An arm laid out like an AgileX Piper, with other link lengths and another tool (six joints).
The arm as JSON. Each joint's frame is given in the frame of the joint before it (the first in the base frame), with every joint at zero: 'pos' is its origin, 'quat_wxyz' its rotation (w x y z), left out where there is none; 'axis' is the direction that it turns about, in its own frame. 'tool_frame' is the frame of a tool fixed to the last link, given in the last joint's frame.
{
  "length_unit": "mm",
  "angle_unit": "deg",
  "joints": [
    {
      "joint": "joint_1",
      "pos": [
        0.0,
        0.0,
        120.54
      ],
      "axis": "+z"
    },
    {
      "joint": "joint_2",
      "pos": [
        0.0,
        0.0,
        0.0
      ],
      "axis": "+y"
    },
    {
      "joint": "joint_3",
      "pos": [
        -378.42,
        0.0,
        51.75
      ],
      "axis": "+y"
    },
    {
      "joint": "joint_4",
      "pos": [
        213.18,
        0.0,
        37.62
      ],
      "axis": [
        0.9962,
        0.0,
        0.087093
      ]
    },
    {
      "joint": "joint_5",
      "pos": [
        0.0,
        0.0,
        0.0
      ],
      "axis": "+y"
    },
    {
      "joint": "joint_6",
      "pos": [
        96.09,
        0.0,
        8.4
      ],
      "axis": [
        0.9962,
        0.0,
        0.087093
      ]
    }
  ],
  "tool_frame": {
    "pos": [
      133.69,
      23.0,
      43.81
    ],
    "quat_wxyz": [
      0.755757,
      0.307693,
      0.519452,
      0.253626
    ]
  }
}
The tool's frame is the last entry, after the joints.
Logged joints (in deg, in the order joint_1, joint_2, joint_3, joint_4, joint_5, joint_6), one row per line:
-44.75, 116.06, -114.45, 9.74, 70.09, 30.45
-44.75, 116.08, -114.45, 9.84, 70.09, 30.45
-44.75, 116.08, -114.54, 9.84, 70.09, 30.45
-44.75, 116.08, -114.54, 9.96, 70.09, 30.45
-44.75, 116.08, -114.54, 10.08, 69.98, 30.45
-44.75, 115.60, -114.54, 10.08, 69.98, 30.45
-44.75, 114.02, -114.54, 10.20, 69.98, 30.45
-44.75, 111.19, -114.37, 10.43, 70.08, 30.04
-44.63, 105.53, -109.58, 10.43, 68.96, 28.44
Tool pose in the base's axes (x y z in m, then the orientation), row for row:
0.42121, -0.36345, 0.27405, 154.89, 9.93, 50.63
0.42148, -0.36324, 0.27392, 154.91, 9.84, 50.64
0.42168, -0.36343, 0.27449, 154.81, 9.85, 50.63
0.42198, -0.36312, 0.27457, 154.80, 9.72, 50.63
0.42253, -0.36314, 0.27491, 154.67, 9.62, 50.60
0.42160, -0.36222, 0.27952, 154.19, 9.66, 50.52
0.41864, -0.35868, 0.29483, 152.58, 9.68, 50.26
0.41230, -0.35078, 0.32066, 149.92, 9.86, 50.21
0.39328, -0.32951, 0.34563, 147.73, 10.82, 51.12
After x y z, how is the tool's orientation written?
As angles about the fixed x, y, z axes (roll, pitch, yaw), in degrees.
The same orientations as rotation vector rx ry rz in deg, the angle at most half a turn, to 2 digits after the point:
137.16, 68.16, 2.56
137.22, 68.17, 2.66
137.13, 68.13, 2.70
137.18, 68.11, 2.87
137.14, 68.03, 3.05
136.75, 67.79, 3.26
135.49, 67.00, 4.07
133.12, 66.17, 5.33
130.23, 66.73, 5.76

